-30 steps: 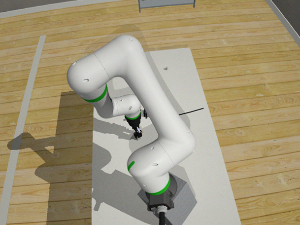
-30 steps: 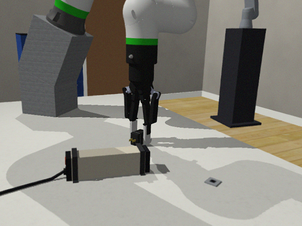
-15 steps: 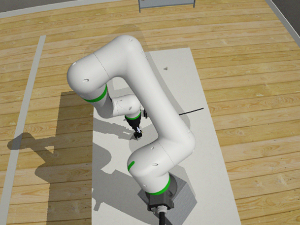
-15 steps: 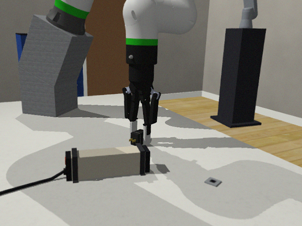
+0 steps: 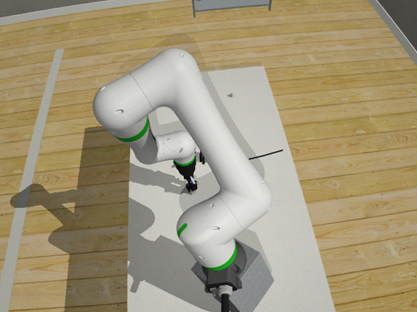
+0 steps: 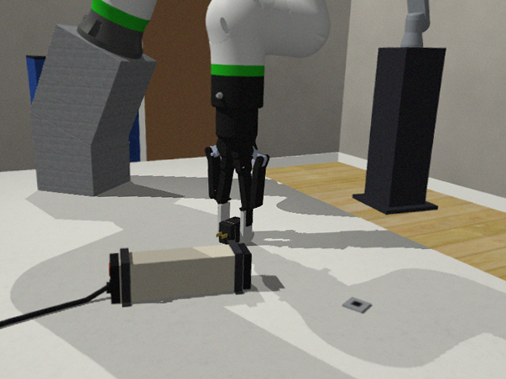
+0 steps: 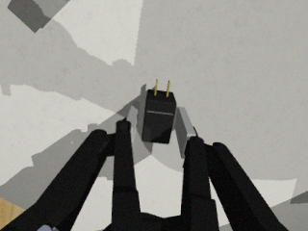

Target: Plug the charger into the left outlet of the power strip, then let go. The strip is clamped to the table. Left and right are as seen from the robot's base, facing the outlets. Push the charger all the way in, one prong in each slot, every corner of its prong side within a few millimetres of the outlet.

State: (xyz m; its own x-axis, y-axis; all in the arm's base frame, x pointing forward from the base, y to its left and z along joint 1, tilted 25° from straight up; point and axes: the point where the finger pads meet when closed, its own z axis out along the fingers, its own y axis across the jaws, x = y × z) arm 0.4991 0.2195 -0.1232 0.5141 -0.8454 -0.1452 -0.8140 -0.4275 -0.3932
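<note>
My gripper is now 10 mm short of the black charger, 10 mm to the left of it and 10 mm above it. Also, from my hand: grey square plate (290 mm ahead, 80 mm to the left, 30 mm below).
</note>
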